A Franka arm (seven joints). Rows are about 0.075 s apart.
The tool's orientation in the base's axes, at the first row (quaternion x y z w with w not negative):
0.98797, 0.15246, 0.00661, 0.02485
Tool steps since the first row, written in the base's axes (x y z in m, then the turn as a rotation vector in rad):
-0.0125, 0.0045, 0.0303, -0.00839, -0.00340, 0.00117
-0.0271, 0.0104, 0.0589, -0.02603, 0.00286, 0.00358
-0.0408, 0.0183, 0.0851, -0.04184, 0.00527, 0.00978
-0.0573, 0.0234, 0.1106, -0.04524, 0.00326, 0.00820
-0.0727, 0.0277, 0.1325, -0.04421, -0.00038, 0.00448
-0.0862, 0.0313, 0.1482, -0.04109, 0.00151, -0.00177
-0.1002, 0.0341, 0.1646, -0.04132, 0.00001, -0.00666
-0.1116, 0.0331, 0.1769, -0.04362, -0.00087, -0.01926
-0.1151, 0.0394, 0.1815, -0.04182, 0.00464, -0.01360
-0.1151, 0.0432, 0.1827, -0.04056, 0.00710, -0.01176
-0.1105, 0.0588, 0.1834, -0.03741, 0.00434, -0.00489
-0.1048, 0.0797, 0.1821, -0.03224, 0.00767, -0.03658
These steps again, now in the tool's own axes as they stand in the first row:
-0.0104, -0.0065, -0.0307, -0.00902, 0.00077, -0.00118
-0.0224, -0.0150, -0.0599, -0.02394, -0.01037, -0.00425
-0.0329, -0.0254, -0.0867, -0.03825, -0.01711, -0.01088
-0.0470, -0.0339, -0.1127, -0.04210, -0.01630, -0.00928
-0.0602, -0.0415, -0.1351, -0.04224, -0.01271, -0.00537
-0.0719, -0.0482, -0.1513, -0.03873, -0.01389, 0.00085
-0.0843, -0.0542, -0.1681, -0.03943, -0.01278, 0.00580
-0.0954, -0.0561, -0.1805, -0.04196, -0.01328, 0.01838
-0.0969, -0.0629, -0.1855, -0.03855, -0.01770, 0.01250
-0.0957, -0.0664, -0.1869, -0.03659, -0.01957, 0.01057
-0.0866, -0.0799, -0.1882, -0.03439, -0.01564, 0.00391
-0.0749, -0.0981, -0.1878, -0.02863, -0.01888, 0.03551

